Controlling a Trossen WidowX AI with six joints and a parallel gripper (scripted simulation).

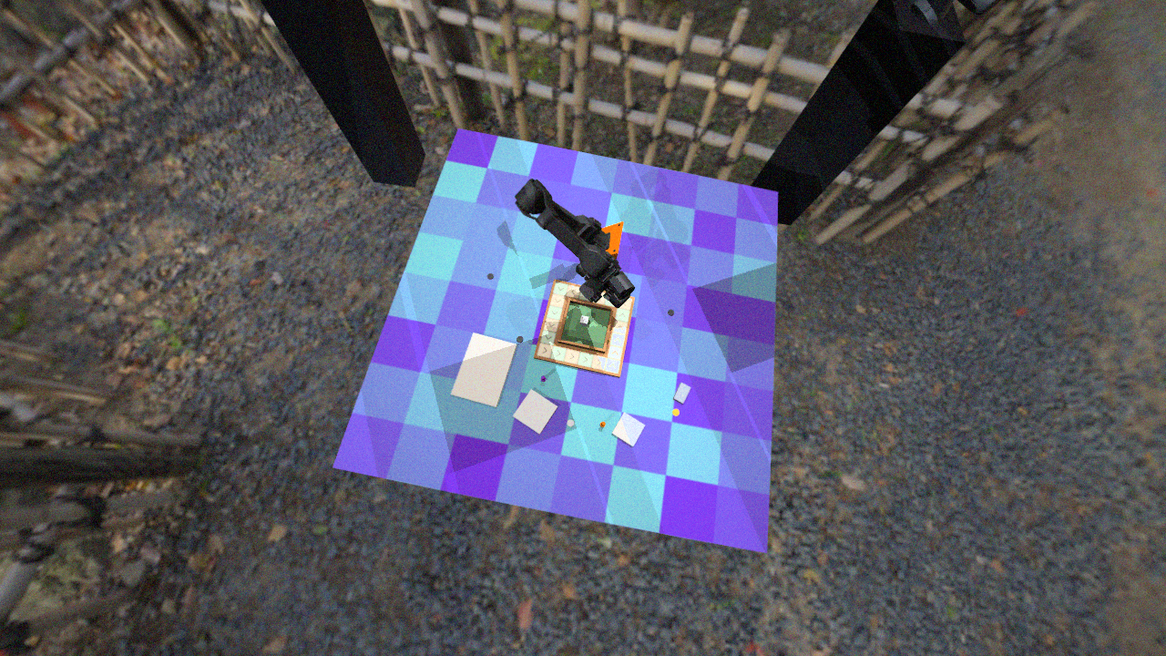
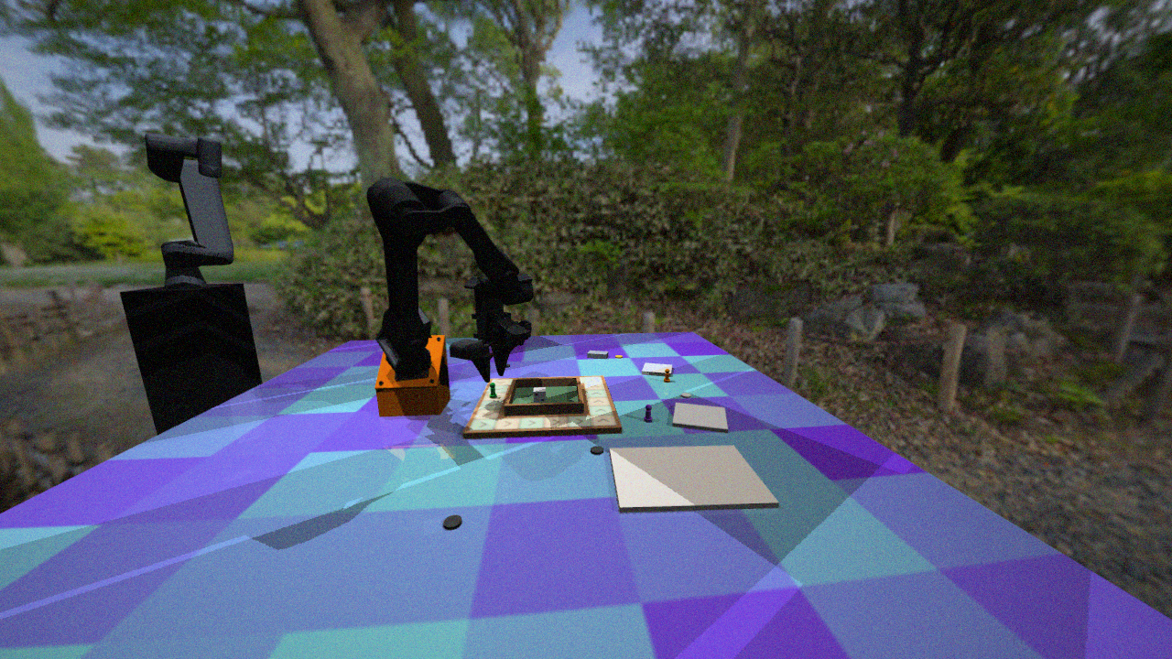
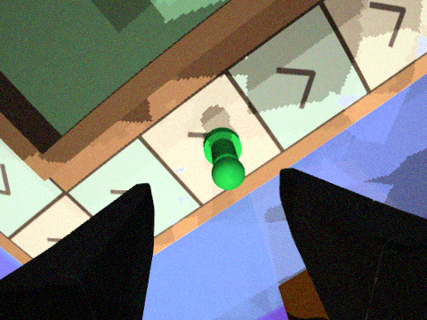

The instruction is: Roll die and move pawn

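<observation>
Now: the green pawn 30 mm below my gripper tip. Round my gripper tip: white die (100 mm ahead, 40 mm to the right, 30 mm below); then purple pawn (300 mm ahead, 150 mm to the right, 40 mm below); then green dice tray (110 mm ahead, 50 mm below, 30 mm to the right).
</observation>
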